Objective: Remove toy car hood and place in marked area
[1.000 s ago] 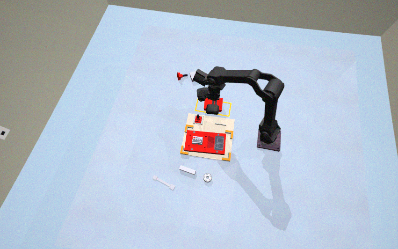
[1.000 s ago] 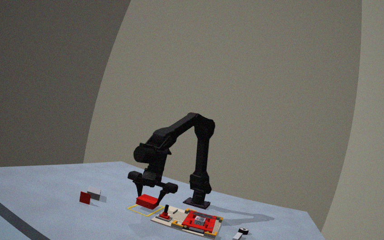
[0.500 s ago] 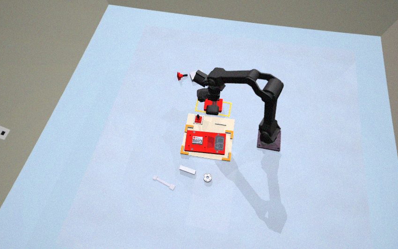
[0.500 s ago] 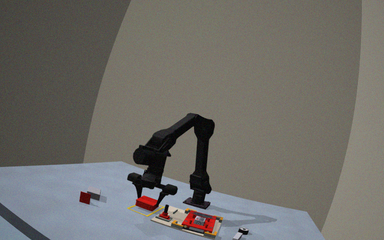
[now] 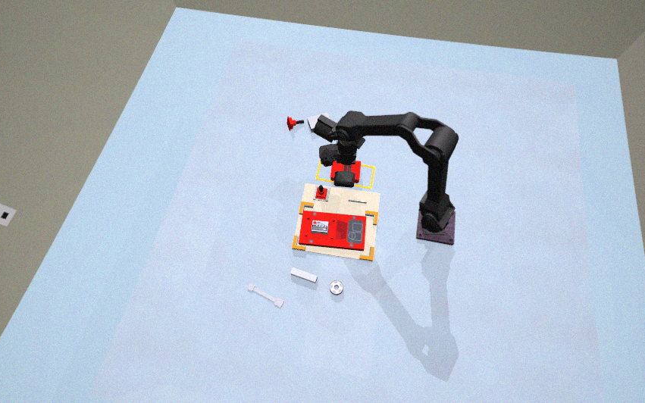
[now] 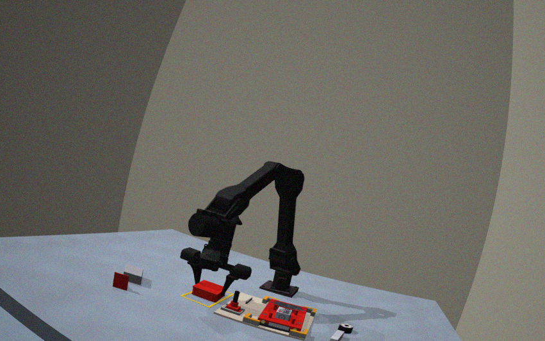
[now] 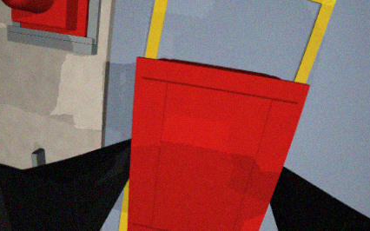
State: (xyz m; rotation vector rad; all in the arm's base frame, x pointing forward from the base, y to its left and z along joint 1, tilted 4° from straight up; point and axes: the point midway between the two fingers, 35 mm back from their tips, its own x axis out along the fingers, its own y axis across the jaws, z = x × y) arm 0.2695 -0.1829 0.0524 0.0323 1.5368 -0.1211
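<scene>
The red hood is 10 mm above my gripper tip. The rest, counted from my gripper tip: white bar 130 mm ahead, 350 mm to the left.
</scene>
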